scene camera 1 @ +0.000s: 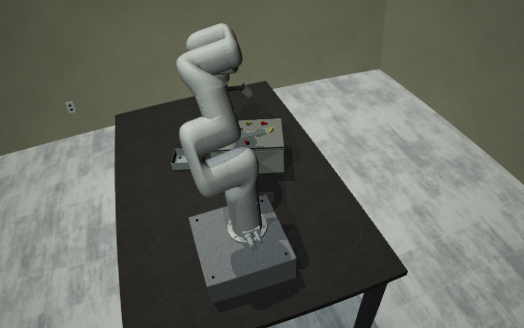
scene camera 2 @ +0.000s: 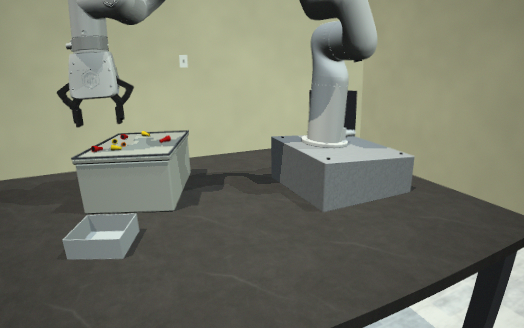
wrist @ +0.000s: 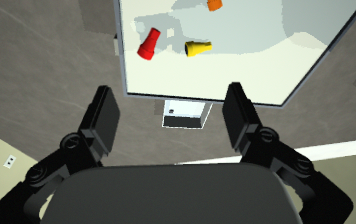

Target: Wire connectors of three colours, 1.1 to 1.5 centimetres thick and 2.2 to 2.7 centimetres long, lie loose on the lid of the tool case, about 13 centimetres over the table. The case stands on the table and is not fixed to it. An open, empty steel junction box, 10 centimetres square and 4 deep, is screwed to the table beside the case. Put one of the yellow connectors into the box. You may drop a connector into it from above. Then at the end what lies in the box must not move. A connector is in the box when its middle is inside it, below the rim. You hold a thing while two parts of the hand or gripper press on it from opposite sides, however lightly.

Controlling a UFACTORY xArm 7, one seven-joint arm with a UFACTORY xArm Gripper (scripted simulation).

A grey tool case shows in scene camera 1, in scene camera 2 and in the wrist view [272, 56]. One and the same spot on the grey tool case: [scene camera 1: 269, 148] is [scene camera 2: 185, 134].
